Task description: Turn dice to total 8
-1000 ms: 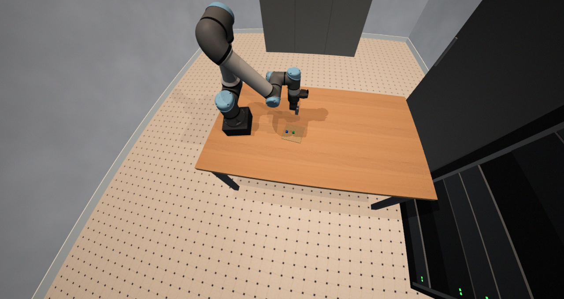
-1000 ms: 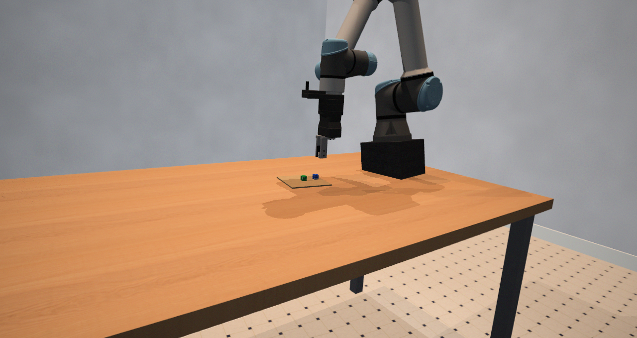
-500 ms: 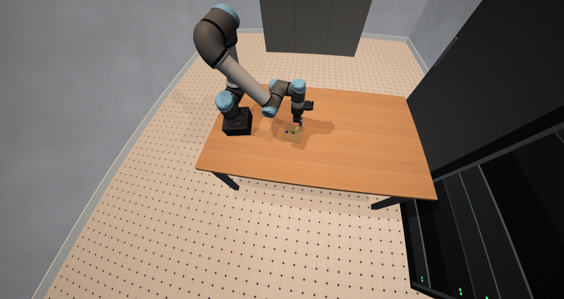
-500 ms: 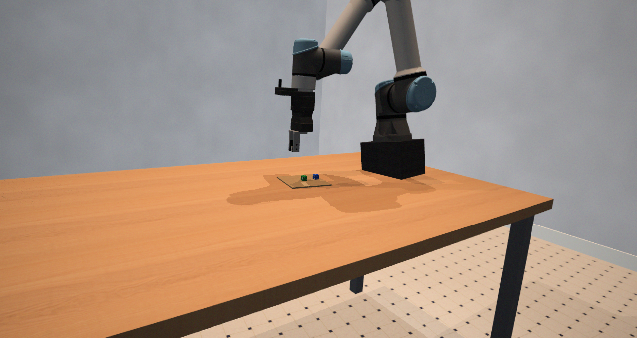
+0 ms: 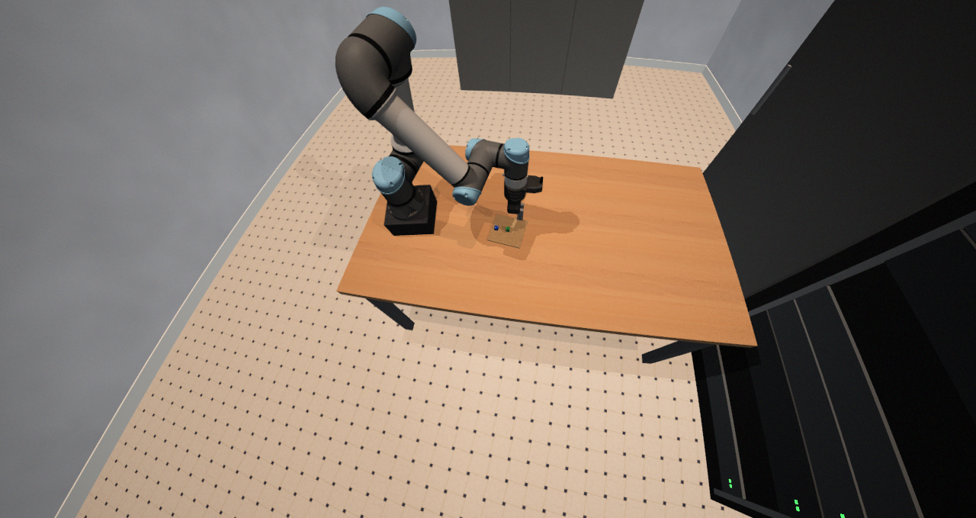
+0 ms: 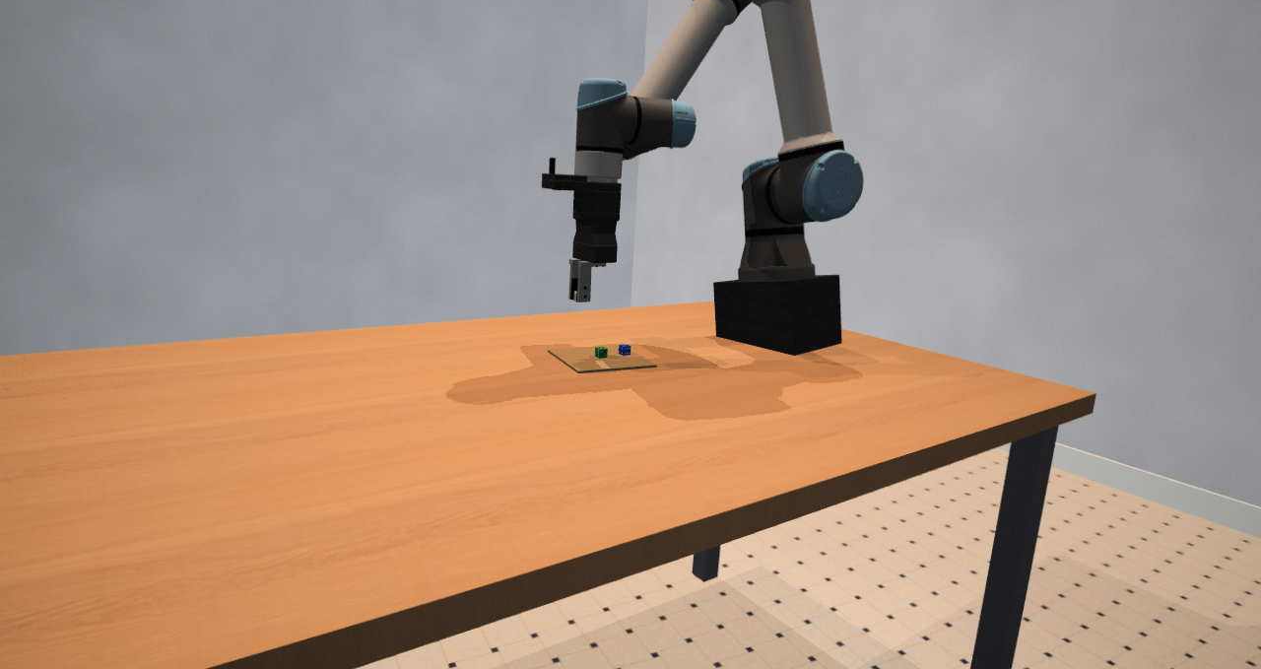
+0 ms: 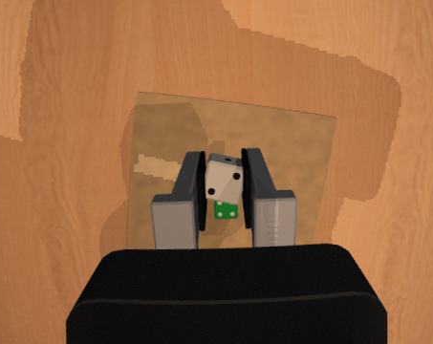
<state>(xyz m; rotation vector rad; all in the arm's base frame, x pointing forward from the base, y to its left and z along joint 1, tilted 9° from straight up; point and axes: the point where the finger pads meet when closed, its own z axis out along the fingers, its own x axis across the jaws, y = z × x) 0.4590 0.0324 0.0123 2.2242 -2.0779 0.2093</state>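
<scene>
My hand is 110 mm above the green die and 50 mm past it. From my hand the other things lie so: white die: 10 mm below; then mat: 120 mm below, 50 mm behind; then blue die: 110 mm below, 100 mm behind, 10 mm to the right.
</scene>
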